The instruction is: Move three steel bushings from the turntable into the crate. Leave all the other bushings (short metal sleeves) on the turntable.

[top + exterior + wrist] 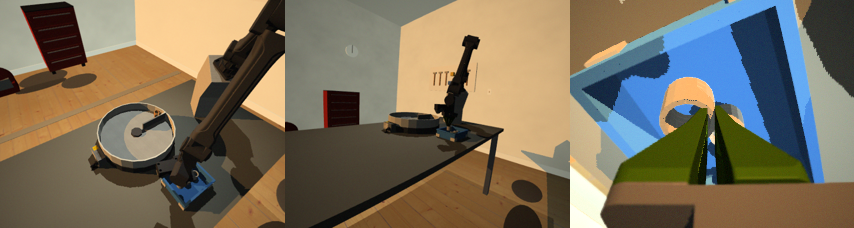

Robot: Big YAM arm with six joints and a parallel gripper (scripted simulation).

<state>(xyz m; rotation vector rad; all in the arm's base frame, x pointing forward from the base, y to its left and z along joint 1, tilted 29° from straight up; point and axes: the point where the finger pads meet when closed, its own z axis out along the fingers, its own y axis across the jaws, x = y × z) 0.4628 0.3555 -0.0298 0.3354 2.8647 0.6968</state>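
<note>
The blue crate is 50 mm below my hand and 50 mm behind it. Round my hand: round turntable (340 mm to the right, 70 mm ahead, 30 mm below).
</note>
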